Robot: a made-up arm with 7 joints.
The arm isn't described. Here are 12 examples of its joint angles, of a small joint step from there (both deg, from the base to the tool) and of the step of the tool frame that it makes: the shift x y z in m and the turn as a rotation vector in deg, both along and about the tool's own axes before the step.
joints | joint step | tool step
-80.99 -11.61 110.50 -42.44 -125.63 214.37 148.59 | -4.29 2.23 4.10 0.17 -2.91 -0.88 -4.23 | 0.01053 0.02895 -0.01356 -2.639 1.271 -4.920
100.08 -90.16 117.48 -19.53 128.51 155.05 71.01 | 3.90 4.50 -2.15 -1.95 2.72 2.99 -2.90 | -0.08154 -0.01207 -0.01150 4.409 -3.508 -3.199
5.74 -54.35 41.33 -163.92 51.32 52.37 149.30 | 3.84 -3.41 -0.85 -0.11 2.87 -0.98 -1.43 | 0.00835 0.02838 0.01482 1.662 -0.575 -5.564
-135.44 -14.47 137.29 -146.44 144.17 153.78 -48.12 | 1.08 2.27 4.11 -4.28 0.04 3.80 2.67 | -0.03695 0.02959 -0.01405 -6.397 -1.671 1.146
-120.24 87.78 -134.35 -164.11 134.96 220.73 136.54 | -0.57 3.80 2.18 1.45 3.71 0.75 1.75 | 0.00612 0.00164 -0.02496 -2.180 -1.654 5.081
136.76 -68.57 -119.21 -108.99 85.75 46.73 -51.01 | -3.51 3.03 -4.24 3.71 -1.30 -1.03 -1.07 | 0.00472 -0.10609 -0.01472 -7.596 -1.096 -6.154
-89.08 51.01 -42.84 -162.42 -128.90 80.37 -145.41 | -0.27 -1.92 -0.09 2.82 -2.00 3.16 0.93 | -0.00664 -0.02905 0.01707 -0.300 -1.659 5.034
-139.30 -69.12 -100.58 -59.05 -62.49 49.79 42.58 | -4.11 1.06 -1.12 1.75 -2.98 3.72 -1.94 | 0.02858 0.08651 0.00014 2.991 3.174 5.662
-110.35 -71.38 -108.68 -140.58 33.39 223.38 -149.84 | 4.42 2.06 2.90 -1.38 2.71 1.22 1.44 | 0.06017 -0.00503 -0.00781 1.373 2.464 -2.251
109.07 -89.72 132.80 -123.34 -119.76 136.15 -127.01 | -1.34 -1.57 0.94 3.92 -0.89 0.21 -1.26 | -0.02262 -0.00796 0.00804 1.635 -1.909 -1.041
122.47 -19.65 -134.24 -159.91 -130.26 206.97 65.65 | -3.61 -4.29 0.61 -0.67 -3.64 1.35 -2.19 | -0.02172 0.00194 0.00053 4.722 2.327 -1.886
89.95 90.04 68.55 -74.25 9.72 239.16 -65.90 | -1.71 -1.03 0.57 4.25 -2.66 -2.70 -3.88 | 0.03884 0.03941 0.02942 -1.905 4.229 -4.078
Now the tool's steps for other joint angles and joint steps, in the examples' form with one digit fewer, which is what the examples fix.
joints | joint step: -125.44 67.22 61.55 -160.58 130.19 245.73 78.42 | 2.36 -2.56 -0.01 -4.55 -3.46 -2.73 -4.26
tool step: 0.0247 0.0052 0.0209 3.58 -3.05 -8.65
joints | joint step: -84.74 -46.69 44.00 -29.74 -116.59 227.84 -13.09 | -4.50 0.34 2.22 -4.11 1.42 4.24 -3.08
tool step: 0.0381 -0.0410 0.0351 1.59 9.00 0.82
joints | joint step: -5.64 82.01 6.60 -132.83 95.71 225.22 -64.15 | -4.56 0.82 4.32 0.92 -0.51 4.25 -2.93
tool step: -0.0034 -0.0163 -0.0159 1.45 -0.78 -2.50
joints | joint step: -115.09 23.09 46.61 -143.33 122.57 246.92 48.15 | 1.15 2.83 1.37 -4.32 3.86 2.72 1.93
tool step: 0.0180 0.0393 0.0101 -0.32 6.67 -3.54
